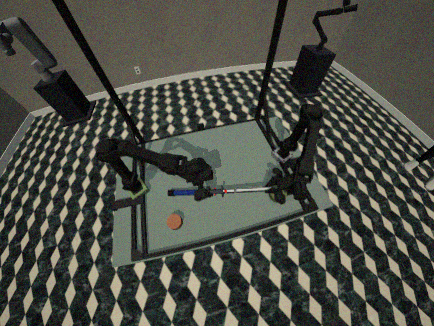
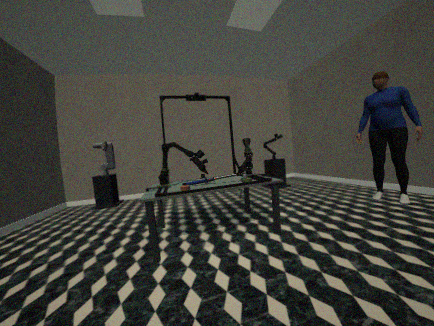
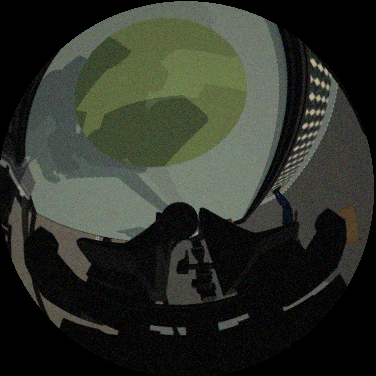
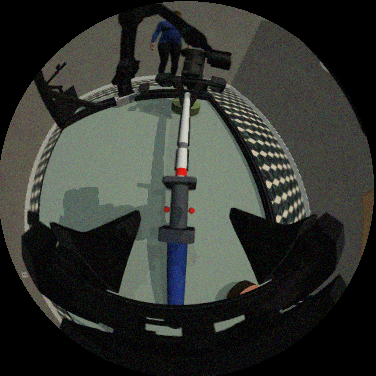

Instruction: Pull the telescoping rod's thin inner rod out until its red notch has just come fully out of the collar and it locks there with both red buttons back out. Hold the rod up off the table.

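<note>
The telescoping rod has a blue outer tube [image 1: 184, 192] [image 4: 176, 272], a dark grey collar [image 4: 179, 200] and a white inner rod [image 1: 250, 190] [image 4: 185, 120]. The inner rod's red notch [image 1: 225, 191] [image 4: 181, 172] shows just outside the collar's end flange. Both red buttons [image 4: 166, 209] [image 4: 191, 210] stand out from the collar's sides. My left gripper [image 1: 273, 189] [image 3: 186, 212] is shut on the inner rod near its dark round end. My right gripper [image 1: 203, 193] [image 4: 185, 214] is open, its fingers apart from the collar on both sides. The rod's shadow lies offset on the table; the exact height is unclear.
A green disc [image 3: 210, 117] [image 4: 194, 108] lies on the table below my left gripper. An orange disc [image 1: 174, 221] [image 2: 185, 187] lies in front of the blue tube. Black frame posts [image 1: 272, 55] rise at the table's back corners. A person [image 2: 392, 115] stands at the right.
</note>
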